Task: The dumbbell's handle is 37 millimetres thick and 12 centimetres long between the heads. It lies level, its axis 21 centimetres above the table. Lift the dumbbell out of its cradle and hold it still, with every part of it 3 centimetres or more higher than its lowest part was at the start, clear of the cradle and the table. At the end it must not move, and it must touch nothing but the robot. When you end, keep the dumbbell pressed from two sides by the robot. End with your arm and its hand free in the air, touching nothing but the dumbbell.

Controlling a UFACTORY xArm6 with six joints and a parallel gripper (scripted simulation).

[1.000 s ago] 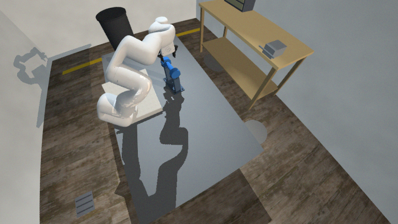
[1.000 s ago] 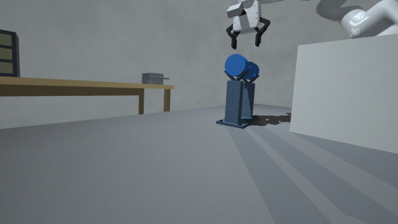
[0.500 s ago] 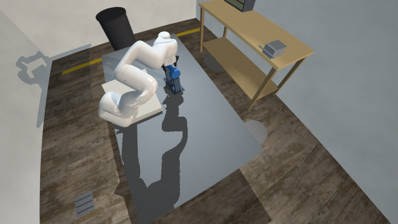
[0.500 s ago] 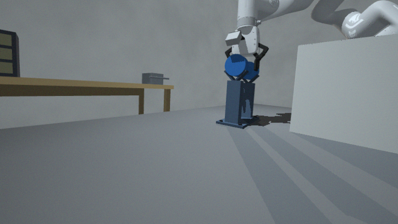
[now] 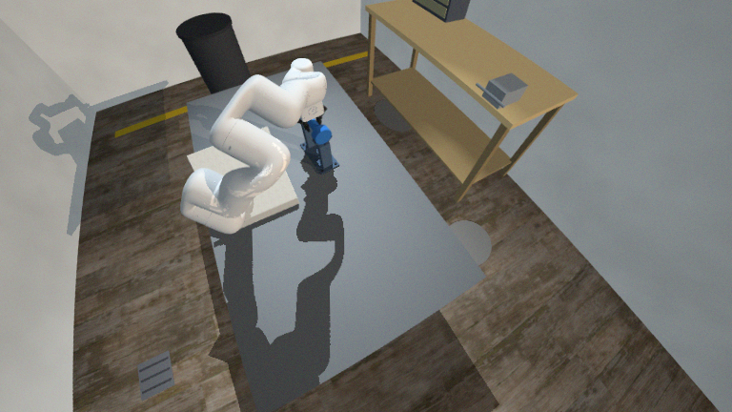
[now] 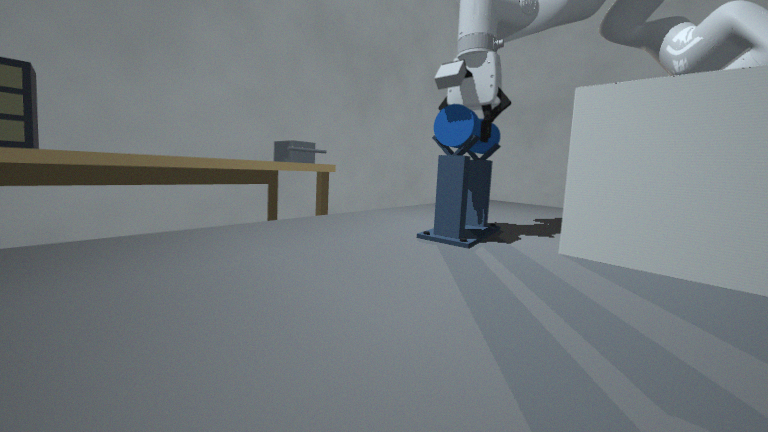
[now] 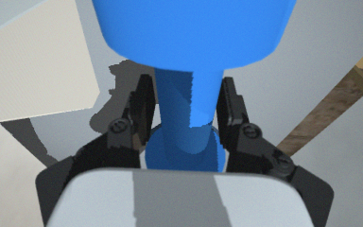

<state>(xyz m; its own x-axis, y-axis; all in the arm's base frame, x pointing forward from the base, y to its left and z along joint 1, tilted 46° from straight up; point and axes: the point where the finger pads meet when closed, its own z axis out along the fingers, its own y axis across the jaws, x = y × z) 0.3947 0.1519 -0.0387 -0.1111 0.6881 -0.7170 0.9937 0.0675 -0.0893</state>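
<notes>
Now: the blue dumbbell right at my hand. From my hand the other things lie so: dark blue cradle 12 cm below.
</notes>
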